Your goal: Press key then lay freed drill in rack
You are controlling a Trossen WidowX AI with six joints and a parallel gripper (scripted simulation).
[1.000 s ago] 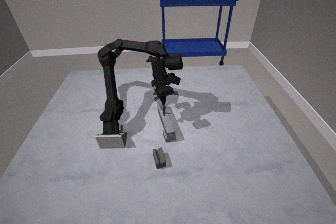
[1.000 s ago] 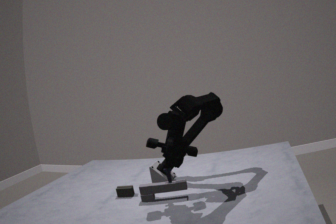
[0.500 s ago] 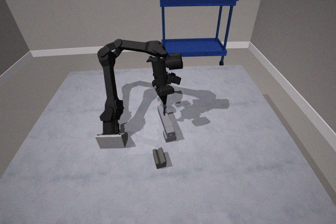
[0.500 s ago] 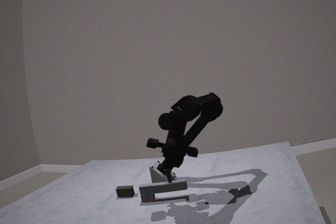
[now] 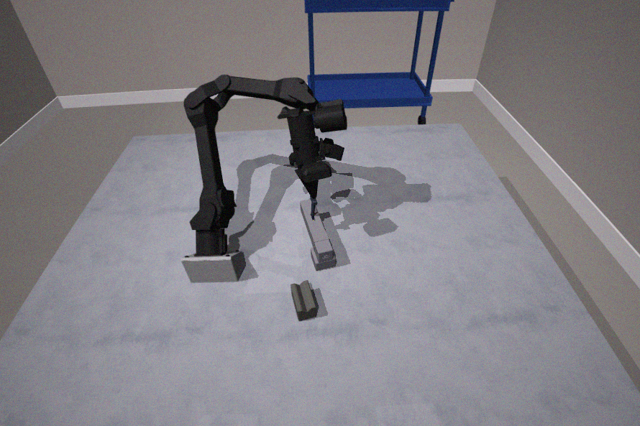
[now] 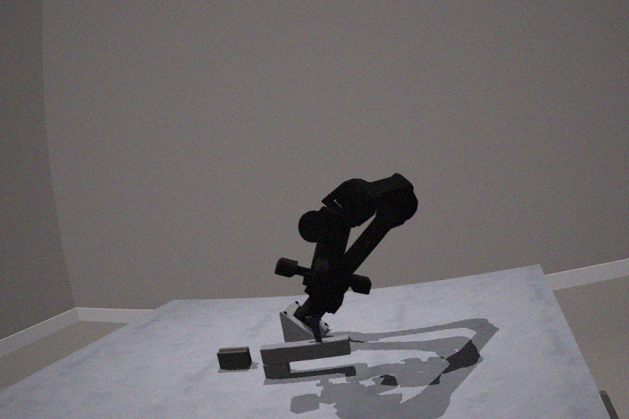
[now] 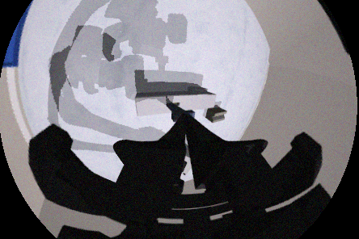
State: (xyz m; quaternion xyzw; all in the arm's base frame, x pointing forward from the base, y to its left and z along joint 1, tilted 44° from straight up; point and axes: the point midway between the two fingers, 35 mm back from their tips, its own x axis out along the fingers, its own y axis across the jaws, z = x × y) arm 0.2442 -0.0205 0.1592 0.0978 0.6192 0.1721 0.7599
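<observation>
My gripper tip is 3 cm above the blue key. From my gripper tip the other things lie so: grey housing block (3 cm to the right, 9 cm below); then drill (5 cm to the right, 8 cm below); then rack (5 cm behind, 21 cm to the right, 11 cm below).
</observation>
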